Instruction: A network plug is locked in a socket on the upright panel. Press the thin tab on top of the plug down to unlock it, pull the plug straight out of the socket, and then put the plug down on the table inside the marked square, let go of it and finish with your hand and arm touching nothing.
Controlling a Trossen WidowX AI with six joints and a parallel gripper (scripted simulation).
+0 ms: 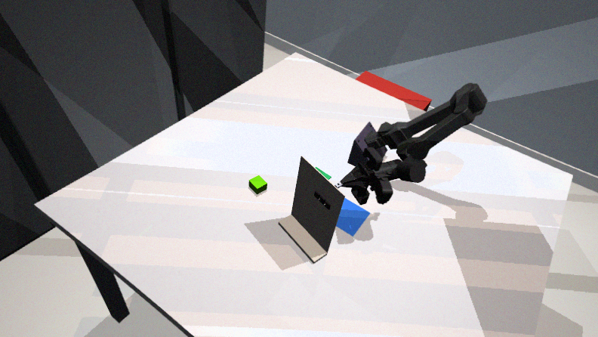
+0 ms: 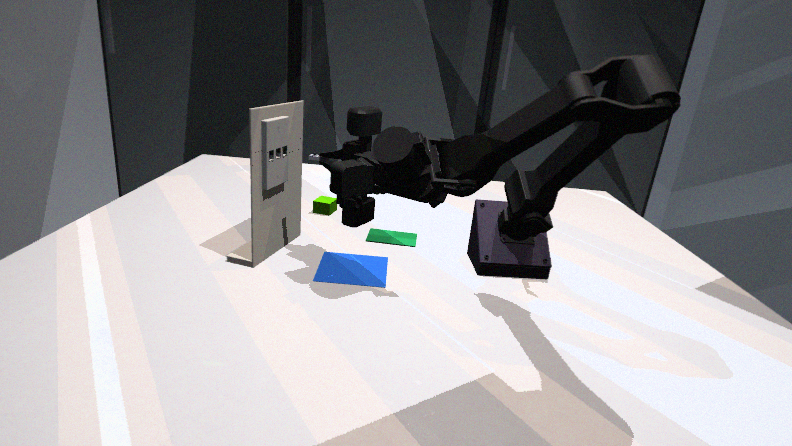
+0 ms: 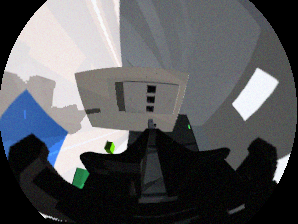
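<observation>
Right now the blue square is 70 mm behind my gripper tip, 30 mm to the left of it and 190 mm below it. The rest, counted from my gripper tip: green flat patch (140 mm behind, 130 mm to the right, 190 mm below); then upright panel (90 mm ahead, 20 mm to the right, 70 mm below); then white network plug (right at my gripper tip).
</observation>
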